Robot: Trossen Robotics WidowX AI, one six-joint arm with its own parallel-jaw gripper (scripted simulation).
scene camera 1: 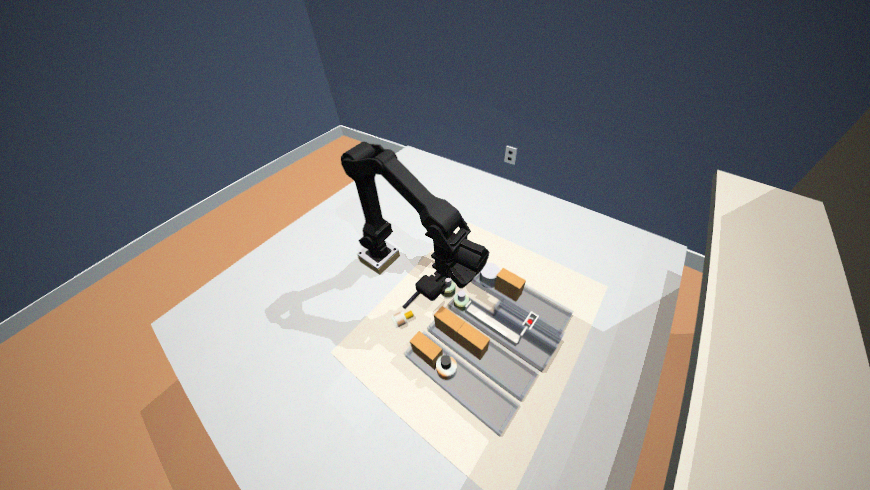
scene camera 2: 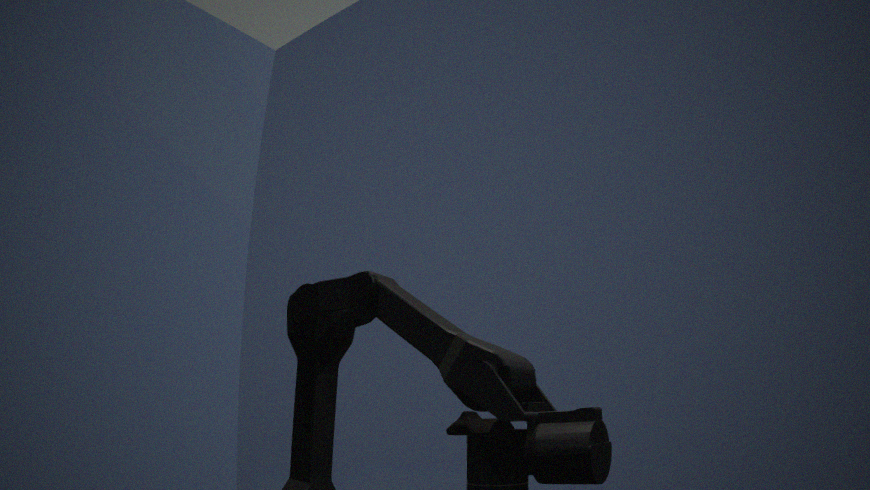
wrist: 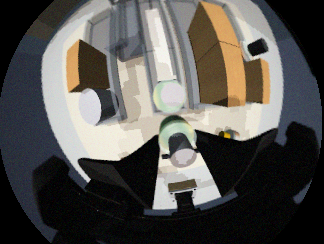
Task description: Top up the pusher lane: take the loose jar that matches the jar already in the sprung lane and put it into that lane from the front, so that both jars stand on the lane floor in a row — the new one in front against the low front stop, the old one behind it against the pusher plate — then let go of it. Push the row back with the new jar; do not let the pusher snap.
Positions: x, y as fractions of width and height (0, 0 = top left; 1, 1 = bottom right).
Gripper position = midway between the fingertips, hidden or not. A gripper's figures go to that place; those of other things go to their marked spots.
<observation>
The gripper (wrist: 0.54, 0.56) is 10 cm from the lens. A brown box (wrist: 0.27, 0.27): 15 cm from the lens. A brown box (wrist: 0.68, 0.32): 11 cm from the lens. A brown box (wrist: 0.63, 0.13) is 14 cm from the lens.
</observation>
